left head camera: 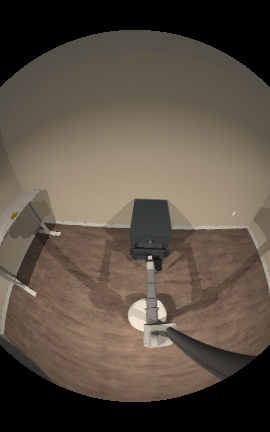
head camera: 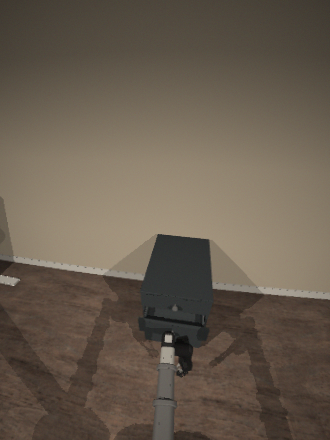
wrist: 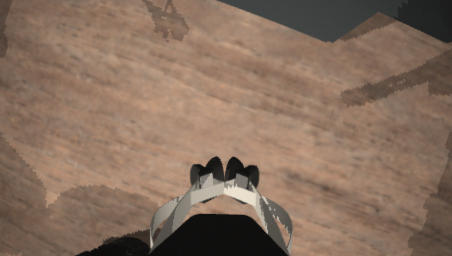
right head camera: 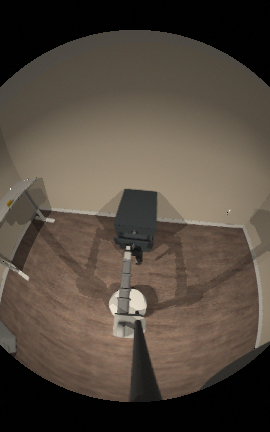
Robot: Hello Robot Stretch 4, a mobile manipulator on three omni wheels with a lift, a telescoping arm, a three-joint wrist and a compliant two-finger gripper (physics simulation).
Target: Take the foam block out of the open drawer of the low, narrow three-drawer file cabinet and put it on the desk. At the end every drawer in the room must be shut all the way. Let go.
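The low dark grey cabinet stands against the wall. Its top drawer sticks out a short way, and the arm's end covers part of its front. A small yellow block, apparently the foam block, lies on the white desk at the left. My gripper is just in front of the drawer. Its fingertips are together with nothing between them, above the floor.
The desk's metal legs and feet stand on the wooden floor at the left. The wall runs behind the cabinet. A grey object shows in part at the lower left of the right head view. My round white base is below the arm.
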